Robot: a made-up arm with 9 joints. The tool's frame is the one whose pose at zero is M. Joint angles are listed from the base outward.
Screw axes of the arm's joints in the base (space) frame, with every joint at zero. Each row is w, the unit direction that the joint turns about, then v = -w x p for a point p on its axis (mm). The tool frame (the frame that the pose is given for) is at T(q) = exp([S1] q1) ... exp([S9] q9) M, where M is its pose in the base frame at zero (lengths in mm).
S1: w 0 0 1 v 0.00 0.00 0.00
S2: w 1 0 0 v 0.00 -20.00 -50.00
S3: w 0 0 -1 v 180.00 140.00 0.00
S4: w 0 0 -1 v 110.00 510.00 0.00
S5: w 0 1 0 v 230.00 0.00 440.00
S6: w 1 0 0 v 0.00 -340.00 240.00
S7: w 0 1 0 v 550.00 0.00 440.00
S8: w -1 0 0 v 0.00 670.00 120.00
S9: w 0 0 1 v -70.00 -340.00 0.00
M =
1 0 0 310.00
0 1 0 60.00
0 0 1 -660.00
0 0 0 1
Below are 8 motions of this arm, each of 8 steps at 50 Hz.
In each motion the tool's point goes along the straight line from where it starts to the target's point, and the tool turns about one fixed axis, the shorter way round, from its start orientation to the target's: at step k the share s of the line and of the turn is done. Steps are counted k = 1, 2, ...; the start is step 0. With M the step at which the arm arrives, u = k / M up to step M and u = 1 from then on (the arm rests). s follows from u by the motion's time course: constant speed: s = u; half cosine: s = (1 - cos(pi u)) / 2; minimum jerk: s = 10 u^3 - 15 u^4 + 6 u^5.
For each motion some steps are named. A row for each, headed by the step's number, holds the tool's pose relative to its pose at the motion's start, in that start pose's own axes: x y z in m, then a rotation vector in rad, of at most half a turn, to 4 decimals.
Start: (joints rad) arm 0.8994 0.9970 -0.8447 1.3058 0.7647 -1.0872 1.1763 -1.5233 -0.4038
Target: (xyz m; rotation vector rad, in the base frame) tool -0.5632 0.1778 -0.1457 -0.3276 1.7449 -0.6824
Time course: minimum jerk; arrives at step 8
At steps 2, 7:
2: 0.0021 0.0064 0.0014 0.0073 -0.0066 0.0078
7: 0.0202 0.0610 0.0137 0.0696 -0.0626 0.0740

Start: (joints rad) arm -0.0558 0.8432 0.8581 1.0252 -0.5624 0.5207 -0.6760 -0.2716 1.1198
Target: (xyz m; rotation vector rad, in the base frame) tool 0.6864 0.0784 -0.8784 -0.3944 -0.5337 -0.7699
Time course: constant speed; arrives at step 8
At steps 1, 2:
1: -0.0004 0.0025 0.0036 0.0033 0.0039 0.0056
2: -0.0007 0.0051 0.0071 0.0066 0.0077 0.0112

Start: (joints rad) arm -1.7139 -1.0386 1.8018 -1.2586 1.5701 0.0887 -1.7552 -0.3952 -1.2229
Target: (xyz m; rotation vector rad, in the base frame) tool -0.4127 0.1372 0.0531 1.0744 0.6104 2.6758
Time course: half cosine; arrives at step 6
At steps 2, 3, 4, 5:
2: -0.0040 0.0003 -0.0051 0.0074 0.0088 -0.0123
3: -0.0079 0.0005 -0.0102 0.0147 0.0176 -0.0245
4: -0.0119 0.0008 -0.0153 0.0221 0.0265 -0.0368
5: -0.0148 0.0010 -0.0190 0.0275 0.0329 -0.0458

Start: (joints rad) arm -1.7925 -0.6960 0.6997 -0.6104 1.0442 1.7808 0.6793 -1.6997 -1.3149
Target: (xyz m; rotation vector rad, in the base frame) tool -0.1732 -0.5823 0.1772 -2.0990 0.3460 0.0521
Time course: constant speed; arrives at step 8
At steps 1, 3, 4, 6, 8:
1: 0.0038 -0.0015 0.0038 0.0012 -0.0152 -0.0072
3: 0.0115 -0.0044 0.0115 0.0037 -0.0455 -0.0215
4: 0.0154 -0.0059 0.0153 0.0050 -0.0607 -0.0287
6: 0.0230 -0.0088 0.0229 0.0074 -0.0910 -0.0430
8: 0.0307 -0.0118 0.0306 0.0099 -0.1214 -0.0573

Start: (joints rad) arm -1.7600 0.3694 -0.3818 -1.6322 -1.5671 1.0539 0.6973 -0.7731 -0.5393
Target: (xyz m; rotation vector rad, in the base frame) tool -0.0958 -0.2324 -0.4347 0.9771 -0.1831 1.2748
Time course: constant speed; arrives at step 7
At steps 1, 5, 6, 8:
1: -0.0013 0.0026 -0.0015 0.0116 -0.0047 0.0112
5: -0.0067 0.0129 -0.0074 0.0581 -0.0234 0.0560
6: -0.0080 0.0155 -0.0089 0.0697 -0.0281 0.0672
8: -0.0093 0.0181 -0.0104 0.0813 -0.0328 0.0784

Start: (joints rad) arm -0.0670 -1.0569 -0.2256 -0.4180 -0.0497 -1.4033 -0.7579 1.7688 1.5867
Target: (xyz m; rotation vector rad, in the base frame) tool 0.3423 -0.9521 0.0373 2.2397 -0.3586 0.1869
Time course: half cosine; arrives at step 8
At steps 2, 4, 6, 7, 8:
2: -0.0109 0.0031 0.0035 0.0045 -0.0115 0.0144
4: -0.0374 0.0107 0.0118 0.0153 -0.0394 0.0492
6: -0.0638 0.0183 0.0202 0.0262 -0.0672 0.0840
7: -0.0719 0.0206 0.0227 0.0295 -0.0757 0.0947
8: -0.0748 0.0214 0.0236 0.0306 -0.0787 0.0985

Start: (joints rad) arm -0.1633 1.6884 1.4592 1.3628 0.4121 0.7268 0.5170 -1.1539 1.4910
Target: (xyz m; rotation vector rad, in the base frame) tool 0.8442 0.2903 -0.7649 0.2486 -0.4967 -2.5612
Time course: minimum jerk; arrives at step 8
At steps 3, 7, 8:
3: -0.0002 -0.0143 -0.0072 -0.0134 0.0021 0.0393
7: -0.0006 -0.0513 -0.0258 -0.0480 0.0077 0.1404
8: -0.0006 -0.0521 -0.0262 -0.0487 0.0078 0.1427

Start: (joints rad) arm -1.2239 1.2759 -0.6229 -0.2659 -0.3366 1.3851 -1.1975 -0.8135 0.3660
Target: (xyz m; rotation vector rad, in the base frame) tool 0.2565 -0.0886 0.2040 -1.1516 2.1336 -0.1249
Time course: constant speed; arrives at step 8
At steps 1, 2, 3, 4, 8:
1: 0.0035 -0.0058 0.0007 -0.0049 -0.0061 0.0122
2: 0.0070 -0.0115 0.0014 -0.0097 -0.0122 0.0244
3: 0.0106 -0.0173 0.0020 -0.0146 -0.0183 0.0367
4: 0.0141 -0.0230 0.0027 -0.0194 -0.0244 0.0489
8: 0.0282 -0.0460 0.0054 -0.0388 -0.0489 0.0978

